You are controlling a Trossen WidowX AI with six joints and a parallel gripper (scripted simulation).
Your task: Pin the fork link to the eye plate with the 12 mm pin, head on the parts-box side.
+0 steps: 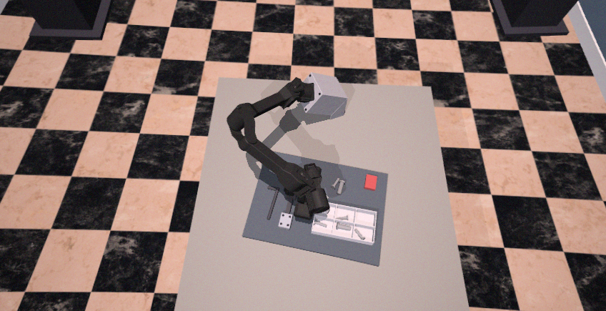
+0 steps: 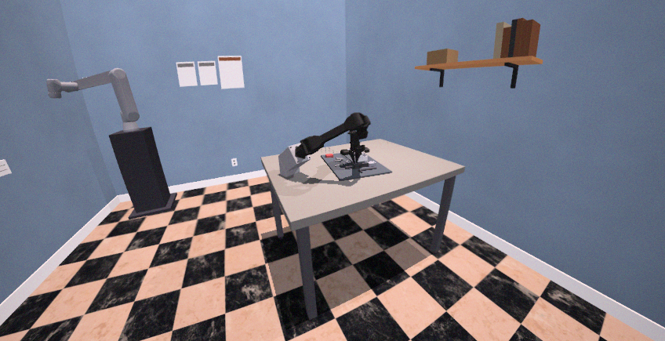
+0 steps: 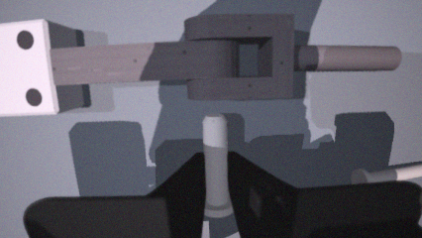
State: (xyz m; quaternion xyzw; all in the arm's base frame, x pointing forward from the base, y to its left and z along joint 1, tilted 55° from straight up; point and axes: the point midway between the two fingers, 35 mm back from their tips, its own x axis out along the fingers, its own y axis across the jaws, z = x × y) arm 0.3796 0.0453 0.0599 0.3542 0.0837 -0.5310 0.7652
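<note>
Now: hand 50 mm to the left of the eye plate and 30 mm above it. Round my hand: dark fork link: 50 mm to the right, 40 mm behind, 30 mm below; pin: 60 mm to the left, 40 mm below, 20 mm behind; dark mat: 50 mm to the left, 50 mm below, 10 mm ahead.
</note>
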